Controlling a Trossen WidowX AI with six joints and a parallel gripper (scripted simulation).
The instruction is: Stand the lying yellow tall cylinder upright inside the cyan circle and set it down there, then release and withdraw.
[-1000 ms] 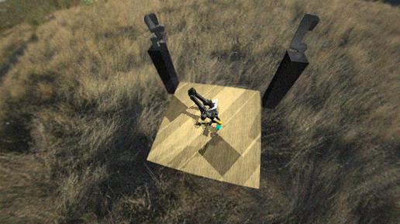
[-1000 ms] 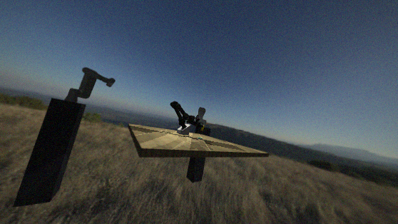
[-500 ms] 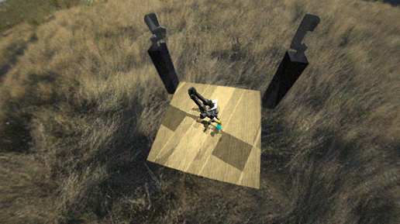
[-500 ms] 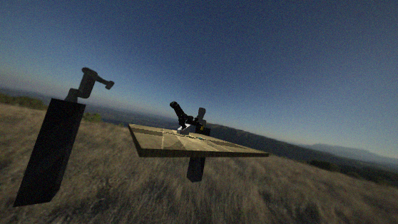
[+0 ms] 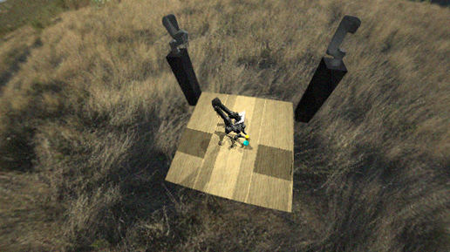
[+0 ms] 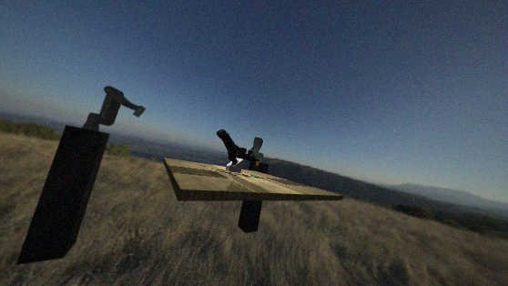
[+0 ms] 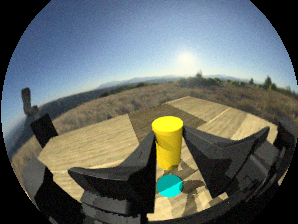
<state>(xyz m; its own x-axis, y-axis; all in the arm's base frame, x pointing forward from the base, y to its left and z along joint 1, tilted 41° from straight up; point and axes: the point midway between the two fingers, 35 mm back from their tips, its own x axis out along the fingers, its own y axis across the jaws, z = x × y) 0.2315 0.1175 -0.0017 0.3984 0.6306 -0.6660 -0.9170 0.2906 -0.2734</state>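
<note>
The cyan circle is 160 mm below my gripper tip. The rest, counted from my gripper tip: yellow tall cylinder 20 mm below.
</note>
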